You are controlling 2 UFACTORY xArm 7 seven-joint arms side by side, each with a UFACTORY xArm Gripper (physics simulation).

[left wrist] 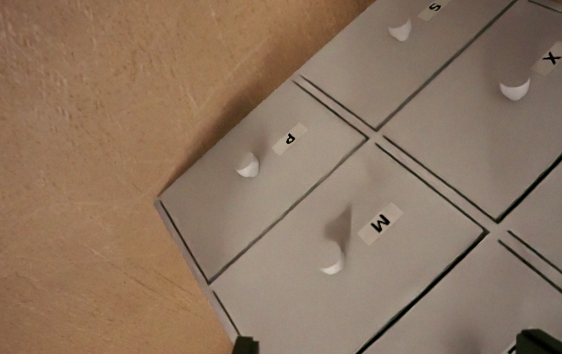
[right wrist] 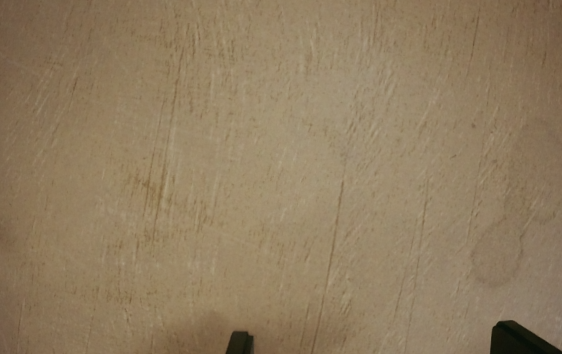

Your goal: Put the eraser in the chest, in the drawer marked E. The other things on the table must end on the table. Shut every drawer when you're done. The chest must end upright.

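Frame: origin at the left arm's base, x down, y ahead, z right, level; centimetres.
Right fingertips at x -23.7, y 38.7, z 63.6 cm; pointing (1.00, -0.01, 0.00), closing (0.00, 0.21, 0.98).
Note:
Offsets run from my right fingertips to a thing's top centre. "spot": to the spot under its first point. Level surfaces: height alone.
The grey chest @(spot: dx +8.2, dy +14.5, dz -56.2 cm) (left wrist: 425, 170) fills much of the left wrist view, seen at its drawer fronts. The drawers marked P @(dx +13.5, dy +24.2, dz -49.5 cm) (left wrist: 240, 215), M @(dx +2.8, dy +24.2, dz -49.5 cm) (left wrist: 415, 280), S @(dx +13.5, dy +21.5, dz -65.3 cm) (left wrist: 350, 90) and X @(spot: dx +9.1, dy +14.0, dz -59.3 cm) (left wrist: 450, 130) look shut, each with a white knob. Part of a further drawer front shows at the lower right; its label is cut off. The drawer marked E and the eraser do not show in either view. My left gripper (left wrist: 387, 345) is open in front of the drawer fronts, with nothing seen between its fingertips. My right gripper (right wrist: 372, 340) is open above the table, with nothing seen between its fingertips.
The tan table top @(dx +23.7 cm) (left wrist: 90, 125) (right wrist: 280, 165) lies beside the chest in the left wrist view and spreads under the right gripper in the right wrist view. A faint ring mark shows at its right there.

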